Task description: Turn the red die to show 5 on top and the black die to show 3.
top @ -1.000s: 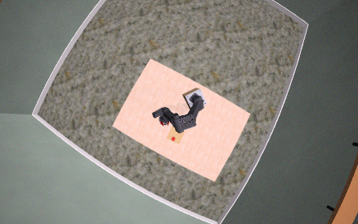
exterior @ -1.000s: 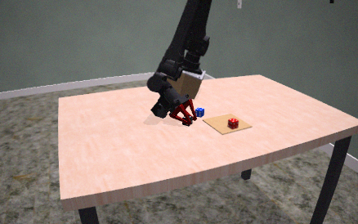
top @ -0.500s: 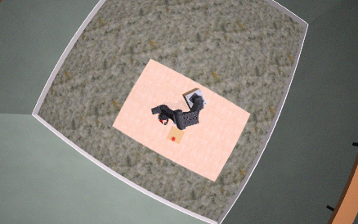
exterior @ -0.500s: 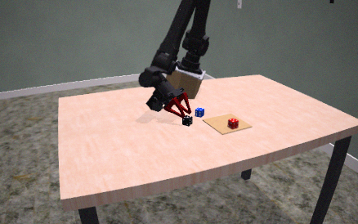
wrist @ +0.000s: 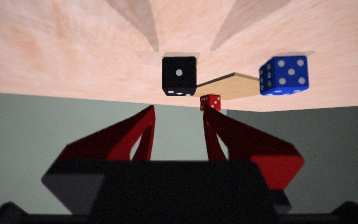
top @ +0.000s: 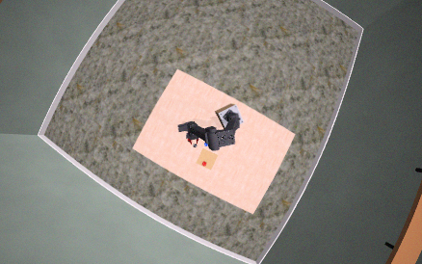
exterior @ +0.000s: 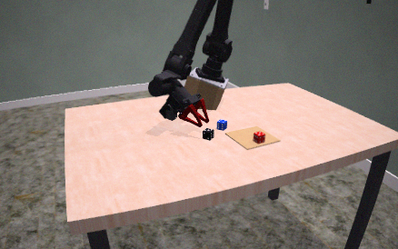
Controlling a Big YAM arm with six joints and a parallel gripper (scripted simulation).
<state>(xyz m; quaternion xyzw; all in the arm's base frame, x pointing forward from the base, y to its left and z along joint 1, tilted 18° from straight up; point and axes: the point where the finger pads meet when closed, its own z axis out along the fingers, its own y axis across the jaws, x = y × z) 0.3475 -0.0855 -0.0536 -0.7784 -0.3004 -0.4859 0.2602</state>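
My gripper is now 10 mm short of the black die, 20 mm to the right of it and 40 mm above it. Round my hand: red die: 80 mm ahead, 170 mm to the left, 30 mm below; then blue die: 60 mm behind, 80 mm to the left, 40 mm below; then tan mat: 40 mm ahead, 170 mm to the left, 50 mm below.
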